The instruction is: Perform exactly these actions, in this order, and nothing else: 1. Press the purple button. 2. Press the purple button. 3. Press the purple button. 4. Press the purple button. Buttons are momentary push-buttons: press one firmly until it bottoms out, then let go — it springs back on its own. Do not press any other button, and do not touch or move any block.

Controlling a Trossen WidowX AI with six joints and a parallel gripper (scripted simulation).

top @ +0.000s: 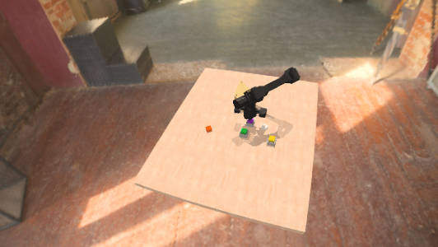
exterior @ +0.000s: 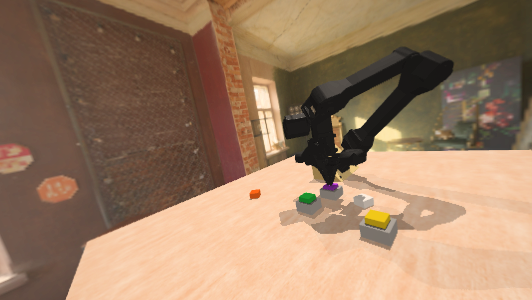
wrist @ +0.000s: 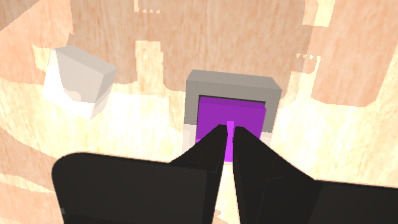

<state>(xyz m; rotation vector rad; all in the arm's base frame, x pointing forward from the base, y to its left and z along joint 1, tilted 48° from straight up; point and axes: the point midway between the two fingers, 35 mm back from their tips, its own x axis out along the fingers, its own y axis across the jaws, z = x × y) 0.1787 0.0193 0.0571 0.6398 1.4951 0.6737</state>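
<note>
My gripper tip is 1 cm above the purple button. Also, from my gripper tip: white block: 9 cm to the left, 2 cm below, 1 cm ahead; then yellow button: 15 cm to the left, 11 cm ahead; then green button: 9 cm ahead, 2 cm to the right.
</note>
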